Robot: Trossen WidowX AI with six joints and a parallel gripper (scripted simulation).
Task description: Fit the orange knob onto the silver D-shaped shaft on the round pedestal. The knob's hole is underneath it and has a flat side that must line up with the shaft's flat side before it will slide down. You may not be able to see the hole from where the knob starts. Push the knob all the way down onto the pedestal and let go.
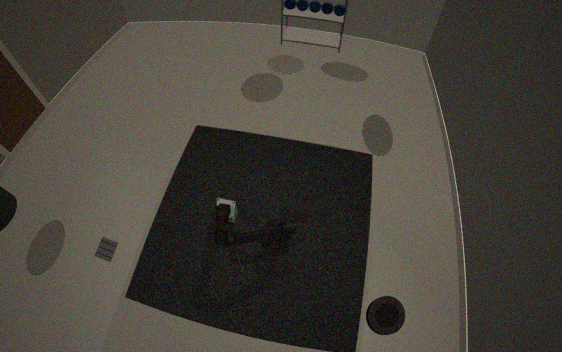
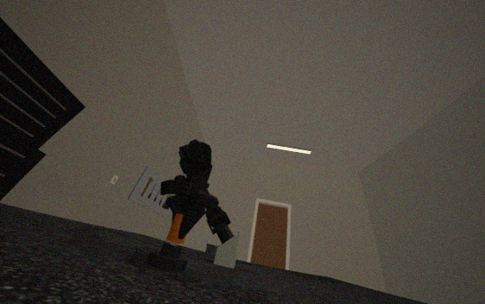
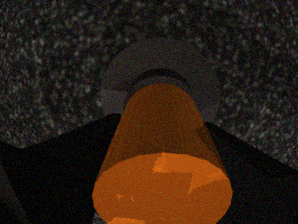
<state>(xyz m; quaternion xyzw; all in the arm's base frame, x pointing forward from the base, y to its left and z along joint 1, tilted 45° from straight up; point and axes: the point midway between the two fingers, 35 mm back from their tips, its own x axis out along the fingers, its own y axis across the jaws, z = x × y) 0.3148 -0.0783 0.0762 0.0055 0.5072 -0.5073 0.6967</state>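
The round pedestal lies 30 mm below my gripper tip. The rest, counted from my gripper tip: orange knob: 30 mm above.
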